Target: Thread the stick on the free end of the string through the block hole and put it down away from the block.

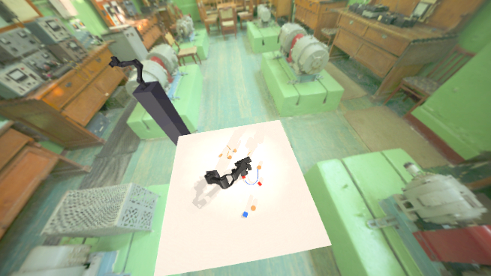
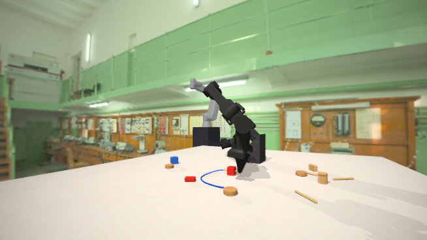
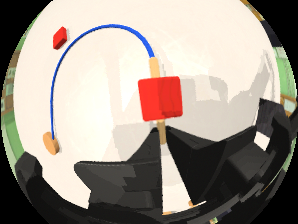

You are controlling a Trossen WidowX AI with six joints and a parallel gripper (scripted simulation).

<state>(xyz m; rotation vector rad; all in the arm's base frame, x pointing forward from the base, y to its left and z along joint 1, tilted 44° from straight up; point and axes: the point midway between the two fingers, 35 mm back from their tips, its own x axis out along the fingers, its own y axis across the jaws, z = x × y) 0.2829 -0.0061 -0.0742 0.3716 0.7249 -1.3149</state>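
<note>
Right now my gripper tip is 3 cm to the left of the red cube and 1 cm short of it. From my gripper tip the other things lie so: thin wooden stick (4 cm to the right, 1 cm ahead, 1 cm above); flat red piece (16 cm ahead, 11 cm to the right); round wooden button (17 cm ahead, 6 cm to the left).
</note>
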